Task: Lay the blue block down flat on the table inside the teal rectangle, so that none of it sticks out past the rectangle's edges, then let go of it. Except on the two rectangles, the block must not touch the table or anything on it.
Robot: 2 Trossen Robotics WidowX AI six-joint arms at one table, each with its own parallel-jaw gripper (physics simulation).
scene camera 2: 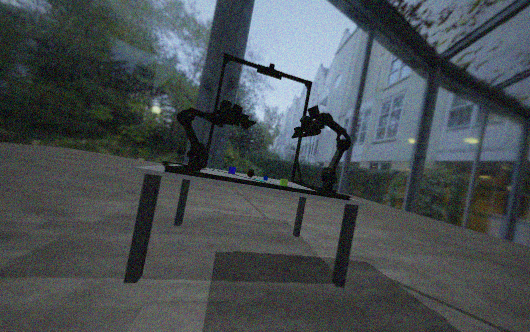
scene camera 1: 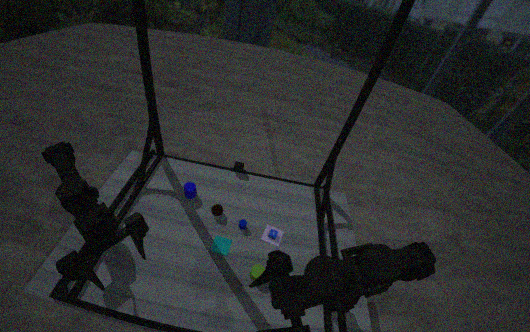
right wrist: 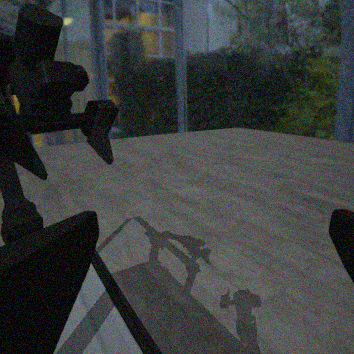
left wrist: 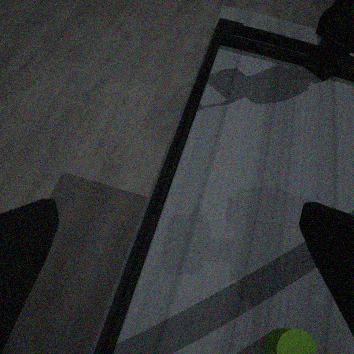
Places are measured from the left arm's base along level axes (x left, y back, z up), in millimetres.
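Pixels of known places: left gripper, fingertip midpoint: [scene camera 2: 296,137] [scene camera 1: 253,308] [right wrist: 80,169] [left wrist: 181,212]; right gripper, fingertip midpoint: [scene camera 2: 252,119] [scene camera 1: 124,273] [right wrist: 214,222]; left arm's base, origin of the base link: [scene camera 2: 327,191] [scene camera 1: 332,302]; right arm's base, origin of the base link: [scene camera 2: 193,167] [left wrist: 322,61].
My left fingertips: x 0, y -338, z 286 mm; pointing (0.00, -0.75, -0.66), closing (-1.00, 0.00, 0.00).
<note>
For each thing: its top centre in the pictures, then the offset to it from my left fingertips. "spot": a spot on its surface instead.
- blue block, middle of its top: [scene camera 1: 273,233] dx -308, dy +180, dz -286 mm
- pale pinkish rectangle, surface spot: [scene camera 1: 272,241] spot: dx -280, dy +173, dz -304 mm
- teal rectangle, surface spot: [scene camera 1: 221,245] spot: dx -283, dy -38, dz -304 mm
- small blue cylinder, middle of its top: [scene camera 1: 243,222] dx -363, dy +57, dz -274 mm
- dark brown object, middle of its top: [scene camera 1: 217,206] dx -436, dy -46, dz -255 mm
- larger blue cylinder, middle of its top: [scene camera 1: 189,186] [scene camera 2: 232,166] dx -546, dy -165, dz -251 mm
- yellow-green round object, middle of its top: [left wrist: 296,350] [scene camera 1: 258,271] [scene camera 2: 284,179] dx -153, dy +82, dz -261 mm
The blue block [scene camera 1: 273,233] lies on the pale pinkish rectangle [scene camera 1: 272,241], right of the table's middle in scene camera 1. The teal rectangle [scene camera 1: 221,245] lies to its left and a little nearer, with no object on it. My left gripper [scene camera 1: 254,308] [scene camera 2: 294,134] [left wrist: 181,212] [right wrist: 80,169] is open and empty, high above the table, nearer the front than the block. My right gripper [scene camera 1: 124,274] [scene camera 2: 251,124] [right wrist: 214,222] is open and empty, high over the left part of the table. The block does not show in either wrist view.
A small blue cylinder [scene camera 1: 242,224] stands between the two rectangles, slightly behind. A dark brown object [scene camera 1: 217,210] and a larger blue cylinder [scene camera 1: 190,190] [scene camera 2: 232,170] are farther back left. A yellow-green round object [scene camera 1: 257,271] [scene camera 2: 284,182] [left wrist: 296,343] is near the left gripper. Black frame posts [scene camera 1: 351,115] rise beside the table.
</note>
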